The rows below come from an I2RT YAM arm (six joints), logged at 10 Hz.
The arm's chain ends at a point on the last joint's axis. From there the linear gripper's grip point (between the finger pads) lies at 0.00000 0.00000 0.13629 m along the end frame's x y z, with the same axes.
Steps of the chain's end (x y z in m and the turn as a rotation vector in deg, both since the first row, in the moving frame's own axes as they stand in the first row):
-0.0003, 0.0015, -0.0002, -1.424, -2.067, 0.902
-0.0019, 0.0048, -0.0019, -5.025, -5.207, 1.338
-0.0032, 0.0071, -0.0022, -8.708, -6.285, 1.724
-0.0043, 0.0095, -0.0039, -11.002, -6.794, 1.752
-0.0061, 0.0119, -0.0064, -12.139, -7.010, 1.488
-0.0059, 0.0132, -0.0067, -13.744, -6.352, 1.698
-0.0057, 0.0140, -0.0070, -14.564, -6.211, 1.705
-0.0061, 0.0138, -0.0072, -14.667, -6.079, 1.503
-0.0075, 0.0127, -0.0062, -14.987, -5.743, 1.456
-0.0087, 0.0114, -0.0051, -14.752, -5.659, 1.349
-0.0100, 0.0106, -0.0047, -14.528, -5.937, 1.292
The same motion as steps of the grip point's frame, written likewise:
-0.0052, 0.0048, -0.0003, -1.424, -2.067, 0.902
-0.0144, 0.0166, -0.0030, -5.025, -5.207, 1.338
-0.0184, 0.0275, -0.0046, -8.708, -6.285, 1.724
-0.0207, 0.0352, -0.0074, -11.002, -6.794, 1.752
-0.0230, 0.0403, -0.0105, -12.139, -7.010, 1.488
-0.0213, 0.0453, -0.0114, -13.744, -6.352, 1.698
-0.0208, 0.0480, -0.0122, -14.564, -6.211, 1.705
-0.0208, 0.0481, -0.0124, -14.667, -6.079, 1.503
-0.0214, 0.0477, -0.0115, -14.987, -5.743, 1.456
-0.0224, 0.0459, -0.0102, -14.752, -5.659, 1.349
-0.0243, 0.0446, -0.0098, -14.528, -5.937, 1.292

